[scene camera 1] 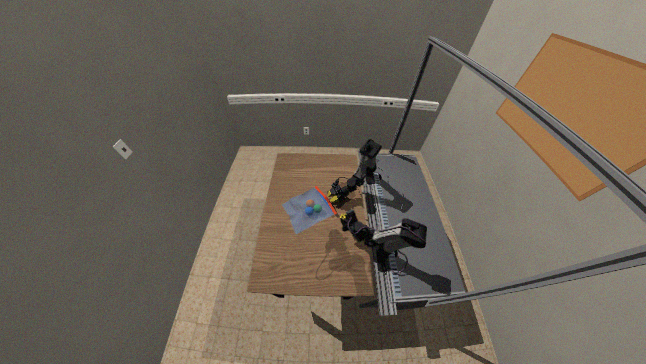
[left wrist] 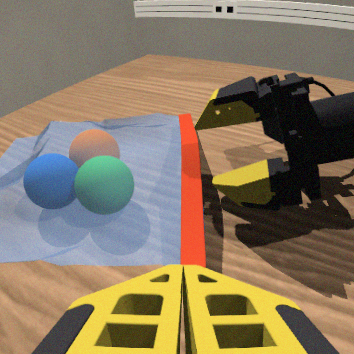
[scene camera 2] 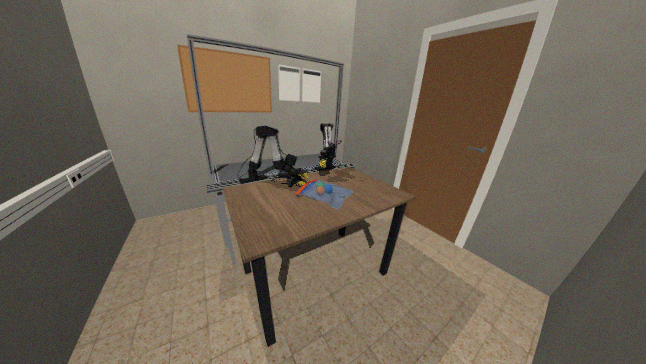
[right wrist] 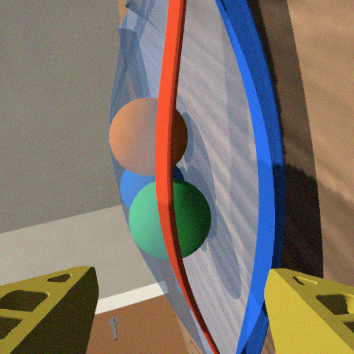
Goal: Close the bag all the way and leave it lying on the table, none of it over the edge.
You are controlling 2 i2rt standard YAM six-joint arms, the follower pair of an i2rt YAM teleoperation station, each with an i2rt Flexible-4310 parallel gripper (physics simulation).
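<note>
The translucent blue bag point(scene camera 1: 297, 220) point(scene camera 2: 337, 201) point(left wrist: 162, 232) point(right wrist: 215, 65) lies on the table with its mouth toward the arms. Its red strip point(scene camera 1: 320, 192) point(left wrist: 191, 210) point(right wrist: 164, 140) and blue strip point(right wrist: 266, 200) bow apart in the middle and converge toward the bottom of the right wrist view, so the mouth gapes. My right gripper point(scene camera 1: 331, 198) point(scene camera 2: 303, 179) point(left wrist: 204, 154) point(right wrist: 181, 280) is open and empty, just outside the mouth. My left gripper point(scene camera 1: 341, 216) point(scene camera 2: 323, 164) point(left wrist: 182, 276) is shut and empty, above and beyond the strips' near end.
Inside the bag lie an orange ball point(scene camera 1: 310, 202) point(left wrist: 94, 148), a green ball point(scene camera 1: 317, 208) point(left wrist: 104, 185) and a blue ball point(scene camera 1: 309, 211) point(left wrist: 51, 181). The bag rests inside the edges of the wooden table point(scene camera 1: 290, 270) point(scene camera 2: 270, 220). The arm-mount rail point(scene camera 1: 387, 300) runs along the table's right edge in scene camera 1.
</note>
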